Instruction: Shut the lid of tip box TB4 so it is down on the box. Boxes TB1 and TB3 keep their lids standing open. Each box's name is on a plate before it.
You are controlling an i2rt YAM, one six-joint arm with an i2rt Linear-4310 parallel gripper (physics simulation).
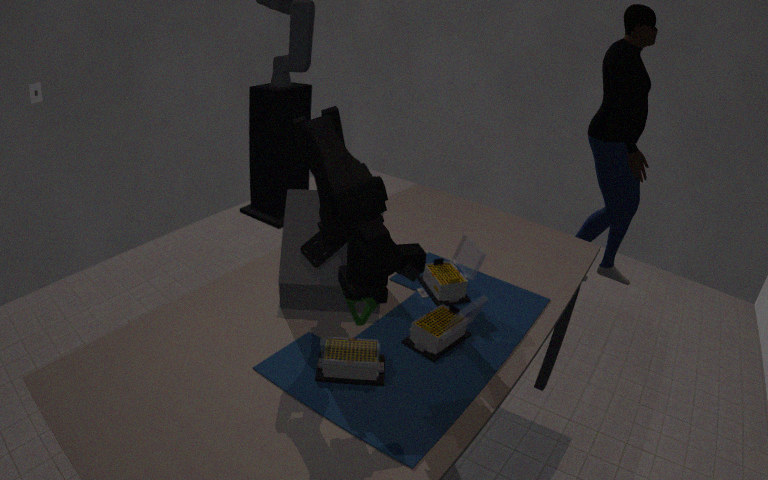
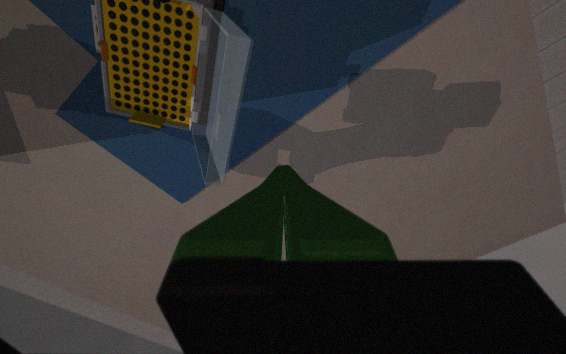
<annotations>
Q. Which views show the gripper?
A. Image 1 and image 2: all of them.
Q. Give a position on a clear lid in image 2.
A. At 225, 49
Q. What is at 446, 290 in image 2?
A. The gripper.
</annotations>
